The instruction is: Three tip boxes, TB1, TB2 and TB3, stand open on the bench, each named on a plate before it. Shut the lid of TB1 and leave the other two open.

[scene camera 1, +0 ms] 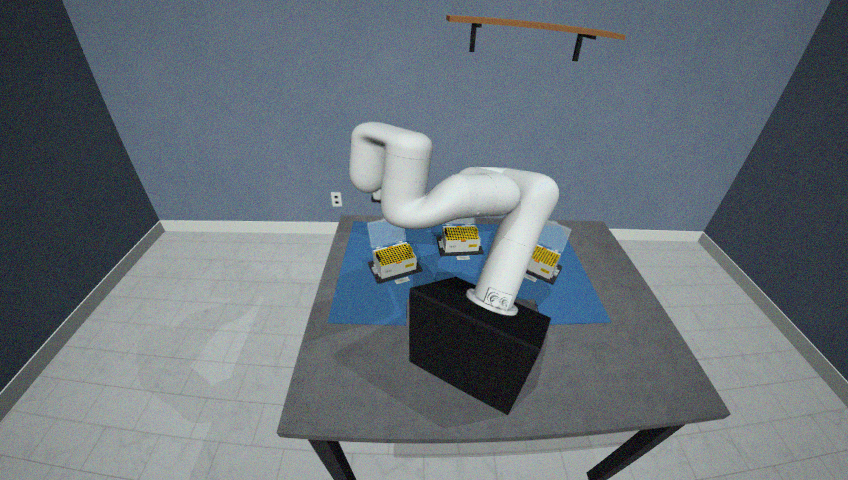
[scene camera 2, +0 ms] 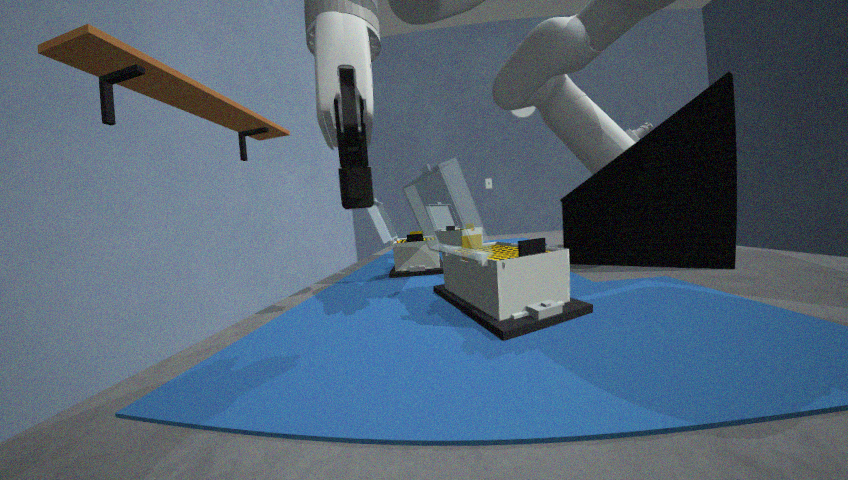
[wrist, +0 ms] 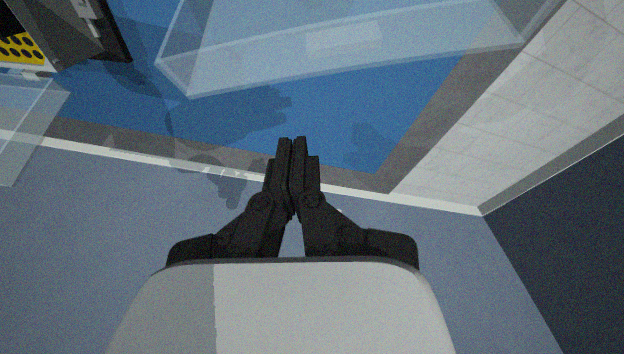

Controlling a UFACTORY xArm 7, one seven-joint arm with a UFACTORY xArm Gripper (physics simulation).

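Places are measured from the arm's base along level axes (x left, y ahead, z down), in millimetres.
Pixels of known places: gripper, fingertip midpoint: [scene camera 2: 358, 207] [wrist: 296, 153]; arm's base, link origin: [scene camera 1: 491, 303] [scene camera 2: 618, 164].
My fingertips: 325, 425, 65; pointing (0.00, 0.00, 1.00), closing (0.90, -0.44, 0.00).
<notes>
For each thing: its top centre in the pictures, then the offset to it from my fingertips, as dx, dy, dz. "*": a spot on its surface instead. Level surfaces: height alone.
- TB1, top centre: [scene camera 2: 505, 243] [scene camera 1: 395, 254] -53, -150, +52
- TB3, surface spot: [scene camera 2: 416, 256] * -202, -6, +86
- TB2, top centre: [scene camera 2: 463, 227] [scene camera 1: 540, 254] -529, -84, +52
- blue mat, surface height: dz +118
- grey bench, surface height: dz +121
TB1 [scene camera 1: 397, 270] [scene camera 2: 532, 282] is the left box in scene camera 1 and the nearest in scene camera 2. Its clear lid [scene camera 1: 383, 233] [scene camera 2: 459, 191] [wrist: 345, 40] stands open, leaning back. TB3 [scene camera 1: 461, 243] [scene camera 2: 416, 256] [wrist: 22, 47], in the middle, has its lid [scene camera 2: 381, 221] [wrist: 30, 107] open. TB2 [scene camera 1: 544, 267], at the right, has its lid [scene camera 1: 550, 236] open too. The name plates are too small to read. My gripper [scene camera 2: 357, 193] [wrist: 296, 153] is shut and empty, above and behind TB1 on the lid side, apart from the lid. The arm mostly hides it in scene camera 1.
The boxes stand on black bases on a blue mat [scene camera 1: 368, 306] [scene camera 2: 357, 380] on the grey bench [scene camera 1: 606, 368]. The back wall is behind the lids, with a wooden shelf [scene camera 1: 535, 24] [scene camera 2: 166, 80] high up. The arm stands on a black pedestal [scene camera 1: 470, 344] [scene camera 2: 672, 202].
</notes>
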